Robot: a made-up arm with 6 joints.
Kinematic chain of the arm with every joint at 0, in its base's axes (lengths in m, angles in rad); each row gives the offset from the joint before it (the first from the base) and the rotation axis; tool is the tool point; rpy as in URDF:
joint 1: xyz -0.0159 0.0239 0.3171 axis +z
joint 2: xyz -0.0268 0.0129 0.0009 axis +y
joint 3: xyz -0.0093 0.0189 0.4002 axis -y
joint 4: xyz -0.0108 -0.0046 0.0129 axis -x
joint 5: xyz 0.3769 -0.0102 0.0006 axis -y
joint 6: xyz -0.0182 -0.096 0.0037 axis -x
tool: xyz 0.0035 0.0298 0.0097 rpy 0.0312 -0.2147 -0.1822
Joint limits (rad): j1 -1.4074..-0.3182 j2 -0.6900..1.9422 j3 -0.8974..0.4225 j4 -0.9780..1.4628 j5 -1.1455..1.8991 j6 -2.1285..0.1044
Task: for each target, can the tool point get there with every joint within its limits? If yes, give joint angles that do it. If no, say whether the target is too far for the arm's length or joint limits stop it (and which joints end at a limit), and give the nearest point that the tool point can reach.
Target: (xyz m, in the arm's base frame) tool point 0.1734 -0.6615 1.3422
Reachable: no: too far | nearest point 0.0928 -0.3698 0.9222 | short by 0.518 m
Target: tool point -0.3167 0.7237 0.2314
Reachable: no: joint limits stop it (at a limit: joint 1, joint 2, joint 3, joint 4, joint 5) | nearest point -0.0850 0.0560 0.1358 | short by 0.713 m
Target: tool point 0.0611 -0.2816 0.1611
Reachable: yes | joints -1.2138 1.1108 -0.7724 0.7810 0.8436 -1.0336
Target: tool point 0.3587 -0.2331 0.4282
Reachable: yes | joints -0.4366 0.5957 -0.0680 -0.5944 0.2690 -1.1307
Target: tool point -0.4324 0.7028 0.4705
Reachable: no: joint limits stop it (at a limit: joint 2, joint 3, joint 4) | nearest point -0.1520 0.2457 0.9746 | short by 0.736 m
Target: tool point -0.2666 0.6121 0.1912
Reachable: no: joint limits stop it (at a limit: joint 1, joint 2, joint 3, joint 4, joint 5) | nearest point -0.0846 0.0563 0.1344 | short by 0.588 m
